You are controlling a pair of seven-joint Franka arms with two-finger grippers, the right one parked.
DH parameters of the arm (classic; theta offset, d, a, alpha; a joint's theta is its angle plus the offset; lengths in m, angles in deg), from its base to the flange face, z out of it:
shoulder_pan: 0 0.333 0 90
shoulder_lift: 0 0 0 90
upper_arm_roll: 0 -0.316 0.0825 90
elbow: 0 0 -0.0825 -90
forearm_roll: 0 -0.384 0 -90
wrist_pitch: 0 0 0.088 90
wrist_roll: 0 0.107 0 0
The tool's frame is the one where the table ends.
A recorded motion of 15 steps. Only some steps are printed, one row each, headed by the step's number.
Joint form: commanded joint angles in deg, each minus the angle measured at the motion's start. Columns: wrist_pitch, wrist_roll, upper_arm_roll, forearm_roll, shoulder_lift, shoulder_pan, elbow.
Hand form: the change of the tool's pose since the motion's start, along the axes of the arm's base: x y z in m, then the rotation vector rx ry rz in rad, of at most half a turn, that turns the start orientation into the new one. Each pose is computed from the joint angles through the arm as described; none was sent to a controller.
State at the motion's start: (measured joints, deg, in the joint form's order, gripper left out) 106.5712 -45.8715 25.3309 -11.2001 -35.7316 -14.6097 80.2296
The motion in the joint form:
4: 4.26 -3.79 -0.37 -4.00 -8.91 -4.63 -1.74
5: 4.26 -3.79 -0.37 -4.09 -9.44 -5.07 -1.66
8: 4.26 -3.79 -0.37 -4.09 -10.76 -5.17 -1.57
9: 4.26 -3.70 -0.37 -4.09 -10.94 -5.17 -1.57
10: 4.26 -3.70 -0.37 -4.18 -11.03 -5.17 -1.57
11: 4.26 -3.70 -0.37 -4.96 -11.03 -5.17 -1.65
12: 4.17 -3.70 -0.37 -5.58 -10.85 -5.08 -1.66
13: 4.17 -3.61 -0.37 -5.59 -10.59 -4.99 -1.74
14: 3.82 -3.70 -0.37 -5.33 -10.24 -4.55 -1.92
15: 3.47 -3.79 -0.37 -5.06 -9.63 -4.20 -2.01
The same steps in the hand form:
4: -0.0166 -0.0455 -0.0871 0.0356 0.0233 -0.0270
5: -0.0209 -0.0495 -0.0940 0.0404 0.0320 -0.0360
8: -0.0238 -0.0497 -0.1103 0.0487 0.0550 -0.0385
9: -0.0240 -0.0497 -0.1124 0.0495 0.0580 -0.0401
10: -0.0241 -0.0495 -0.1135 0.0509 0.0585 -0.0409
11: -0.0230 -0.0490 -0.1130 0.0582 0.0487 -0.0470
12: -0.0216 -0.0475 -0.1109 0.0647 0.0397 -0.0506
13: -0.0202 -0.0468 -0.1073 0.0623 0.0344 -0.0501
14: -0.0162 -0.0425 -0.1022 0.0603 0.0336 -0.0380
15: -0.0132 -0.0391 -0.0947 0.0576 0.0297 -0.0278

